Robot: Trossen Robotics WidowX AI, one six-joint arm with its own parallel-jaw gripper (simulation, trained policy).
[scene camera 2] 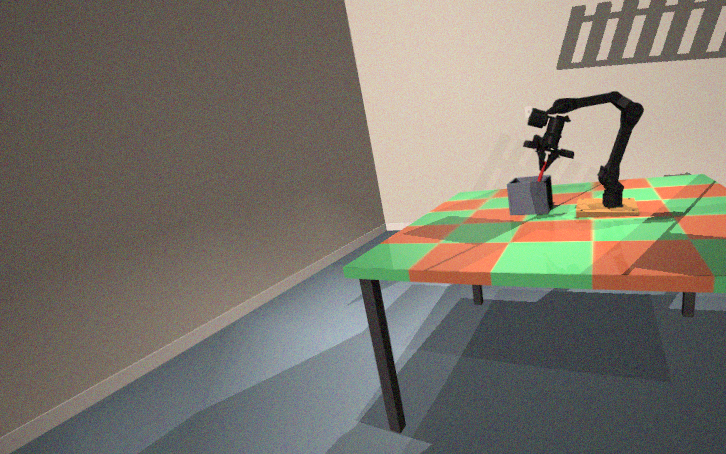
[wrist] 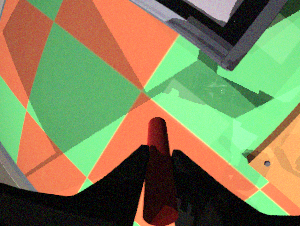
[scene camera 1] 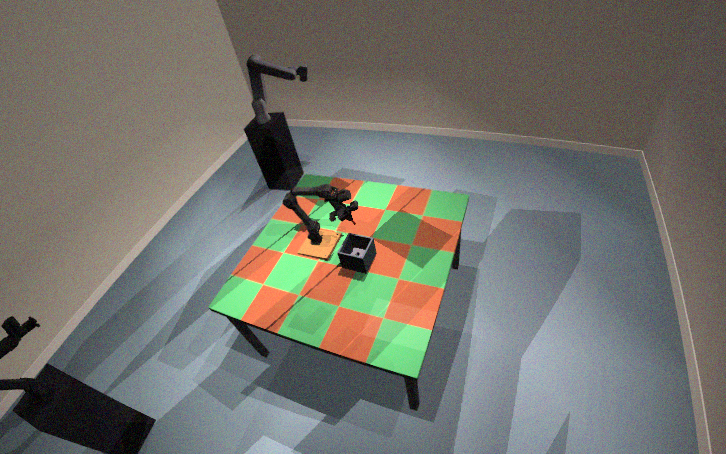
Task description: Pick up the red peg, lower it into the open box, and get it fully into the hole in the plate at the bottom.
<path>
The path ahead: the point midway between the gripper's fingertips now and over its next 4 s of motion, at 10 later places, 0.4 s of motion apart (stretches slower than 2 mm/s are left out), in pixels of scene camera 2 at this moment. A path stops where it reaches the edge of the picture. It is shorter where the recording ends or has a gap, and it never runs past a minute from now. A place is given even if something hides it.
My gripper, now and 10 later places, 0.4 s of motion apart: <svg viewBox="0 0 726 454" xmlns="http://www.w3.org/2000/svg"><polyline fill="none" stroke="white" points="542,171 540,167 538,167 536,170 534,177 532,185 531,192 529,191 525,186 522,182 518,180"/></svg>
</path>
